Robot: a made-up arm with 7 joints. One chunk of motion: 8 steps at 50 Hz.
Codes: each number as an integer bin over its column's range. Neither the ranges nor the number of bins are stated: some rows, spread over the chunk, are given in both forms.
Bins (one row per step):
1: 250 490 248 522 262 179
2: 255 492 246 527 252 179
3: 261 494 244 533 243 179
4: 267 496 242 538 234 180
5: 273 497 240 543 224 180
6: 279 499 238 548 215 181
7: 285 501 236 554 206 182
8: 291 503 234 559 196 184
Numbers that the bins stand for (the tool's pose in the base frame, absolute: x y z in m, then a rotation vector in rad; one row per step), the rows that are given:
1: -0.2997 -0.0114 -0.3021 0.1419 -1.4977 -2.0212
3: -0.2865 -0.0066 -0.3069 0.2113 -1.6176 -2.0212
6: -0.2649 -0.0006 -0.3141 0.3059 -1.7941 -2.0086
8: -0.2505 0.0042 -0.3189 0.3752 -1.9140 -1.9896
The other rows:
2: -0.2937 -0.0090 -0.3045 0.1734 -1.5608 -2.0212
4: -0.2793 -0.0042 -0.3093 0.2428 -1.6743 -2.0149
5: -0.2721 -0.0030 -0.3117 0.2743 -1.7374 -2.0149
7: -0.2577 0.0018 -0.3165 0.3437 -1.8509 -2.0023

